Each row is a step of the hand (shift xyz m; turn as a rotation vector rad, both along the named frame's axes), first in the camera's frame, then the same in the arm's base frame.
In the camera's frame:
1: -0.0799 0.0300 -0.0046 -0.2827 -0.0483 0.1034
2: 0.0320 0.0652 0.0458 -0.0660 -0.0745 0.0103
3: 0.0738 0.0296 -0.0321 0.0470 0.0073 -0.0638
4: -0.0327 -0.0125 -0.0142 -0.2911 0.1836 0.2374
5: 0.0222 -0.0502 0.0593 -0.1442 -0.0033 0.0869
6: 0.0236 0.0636 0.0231 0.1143 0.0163 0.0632
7: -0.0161 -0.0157 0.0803 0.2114 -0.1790 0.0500
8: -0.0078 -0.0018 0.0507 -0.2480 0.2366 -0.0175
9: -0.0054 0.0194 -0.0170 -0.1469 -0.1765 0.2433
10: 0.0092 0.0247 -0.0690 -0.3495 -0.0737 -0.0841
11: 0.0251 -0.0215 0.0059 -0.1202 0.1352 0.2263
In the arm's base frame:
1: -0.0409 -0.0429 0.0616 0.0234 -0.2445 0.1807
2: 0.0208 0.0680 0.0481 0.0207 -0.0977 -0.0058
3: -0.0177 0.0744 -0.0389 -0.0433 0.0381 -0.0548
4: -0.0166 -0.0338 0.0028 0.0360 -0.0982 0.4048
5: 0.0787 -0.0121 -0.0139 0.0319 -0.1097 0.1237
6: -0.0004 0.0595 0.0399 0.0814 0.1014 -0.0204
7: 0.0703 -0.0189 0.0407 0.1829 0.0521 -0.2075
8: 0.0416 -0.0049 0.0296 -0.1909 -0.0425 0.2821
9: -0.0244 0.0074 0.0067 0.2384 -0.2147 0.0950
10: -0.0666 0.0197 -0.0252 -0.1457 -0.3204 0.1038
11: 0.0218 0.0060 -0.0248 0.0988 0.0027 0.2723

